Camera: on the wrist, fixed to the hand. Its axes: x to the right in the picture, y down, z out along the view.
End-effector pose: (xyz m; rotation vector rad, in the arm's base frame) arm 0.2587 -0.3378 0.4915 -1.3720 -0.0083 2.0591
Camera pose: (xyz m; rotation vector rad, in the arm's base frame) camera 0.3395 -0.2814 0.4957 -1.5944 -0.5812 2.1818
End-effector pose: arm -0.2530 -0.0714 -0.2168 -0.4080 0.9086 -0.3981
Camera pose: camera -0.3005 -0.1567 -0.2030 -0.8720 0.9498 -0.1532
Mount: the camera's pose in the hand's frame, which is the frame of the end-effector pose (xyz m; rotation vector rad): 0.0066 -0.0871 -0.0458 -0.4996 -0.0561 -0.0001
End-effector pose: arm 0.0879 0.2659 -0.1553 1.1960 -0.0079 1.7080
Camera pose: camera 0.1183 0.3365 -0.2171 0.8653 -0.4432 1.5481
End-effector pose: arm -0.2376 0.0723 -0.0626 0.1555 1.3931 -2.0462
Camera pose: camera -0.3039 0.1287 -0.0163 -0.1156 1.8145 -1.6267
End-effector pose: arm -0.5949 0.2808 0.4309 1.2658 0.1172 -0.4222
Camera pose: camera -0.6145 0.3018 0.3366 0.7620 0.1637 -0.3974
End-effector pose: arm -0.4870 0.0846 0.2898 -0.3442 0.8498 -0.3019
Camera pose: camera -0.5289 -0.0046 0.2932 -0.8137 0.8641 -0.0744
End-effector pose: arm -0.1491 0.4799 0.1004 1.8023 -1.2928 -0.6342
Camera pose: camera -0.0653 0.5012 0.0529 1.3810 -1.0519 -0.9210
